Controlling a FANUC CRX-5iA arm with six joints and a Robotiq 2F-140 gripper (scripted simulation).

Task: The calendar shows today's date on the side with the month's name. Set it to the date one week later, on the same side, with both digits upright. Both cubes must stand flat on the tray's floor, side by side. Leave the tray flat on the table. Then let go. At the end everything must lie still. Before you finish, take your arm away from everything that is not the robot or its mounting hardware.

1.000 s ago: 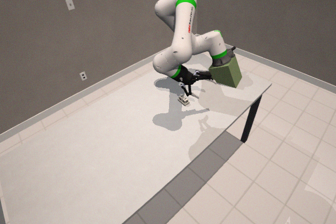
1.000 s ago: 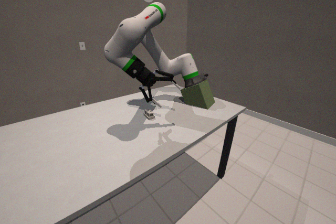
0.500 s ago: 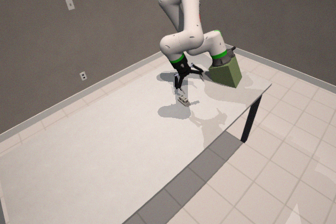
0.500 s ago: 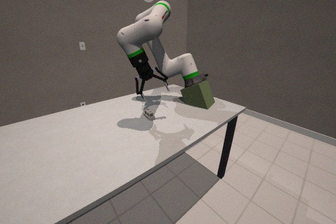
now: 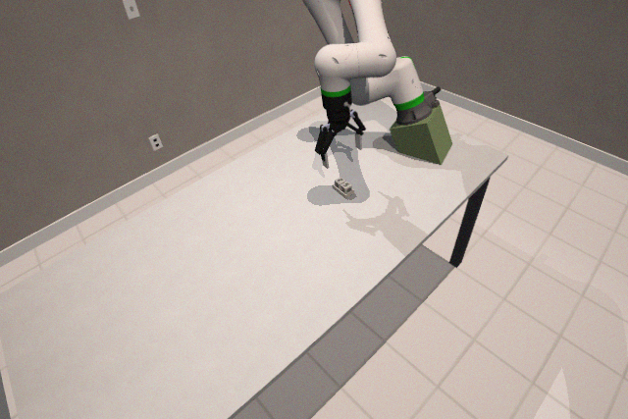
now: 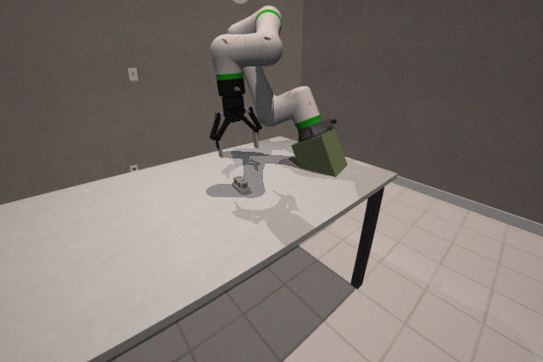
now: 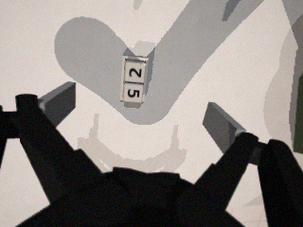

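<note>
My hand is 14 cm above the white calendar cube and 1 cm to the left of it.
</note>
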